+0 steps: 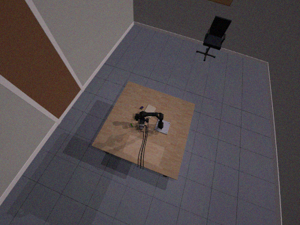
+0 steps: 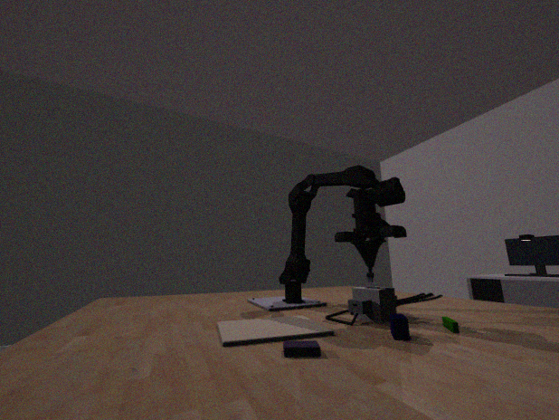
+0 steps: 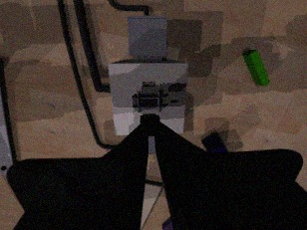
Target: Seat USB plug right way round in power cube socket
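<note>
Now: gripper tip 2 cm above the dark USB plug. Also, from my gripper tip: dark blue block: 15 cm ahead, 11 cm below, 5 cm to the right; then green block: 13 cm ahead, 12 cm below, 9 cm to the left; then USB socket: 6 cm below.
</note>
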